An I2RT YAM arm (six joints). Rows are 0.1 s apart.
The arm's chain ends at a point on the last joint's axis. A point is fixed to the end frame.
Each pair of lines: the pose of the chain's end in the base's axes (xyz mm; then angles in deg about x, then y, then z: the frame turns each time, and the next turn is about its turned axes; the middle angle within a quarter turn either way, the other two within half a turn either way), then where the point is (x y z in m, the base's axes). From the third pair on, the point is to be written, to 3 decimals.
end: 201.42, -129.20, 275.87, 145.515, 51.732, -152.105
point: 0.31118 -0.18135 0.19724
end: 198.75, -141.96, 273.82, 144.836, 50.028, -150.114
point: 0.30569 -0.19670 0.19310
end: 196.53, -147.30, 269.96, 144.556, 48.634, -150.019
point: 0.301 -0.204 0.187
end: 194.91, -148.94, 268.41, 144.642, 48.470, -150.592
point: 0.299 -0.206 0.186
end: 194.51, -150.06, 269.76, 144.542, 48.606, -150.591
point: 0.299 -0.207 0.187
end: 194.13, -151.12, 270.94, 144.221, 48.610, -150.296
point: 0.299 -0.208 0.189
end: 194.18, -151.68, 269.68, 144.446, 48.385, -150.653
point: 0.298 -0.209 0.187
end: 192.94, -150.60, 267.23, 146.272, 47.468, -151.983
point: 0.295 -0.206 0.181
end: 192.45, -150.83, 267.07, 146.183, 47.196, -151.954
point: 0.294 -0.207 0.181
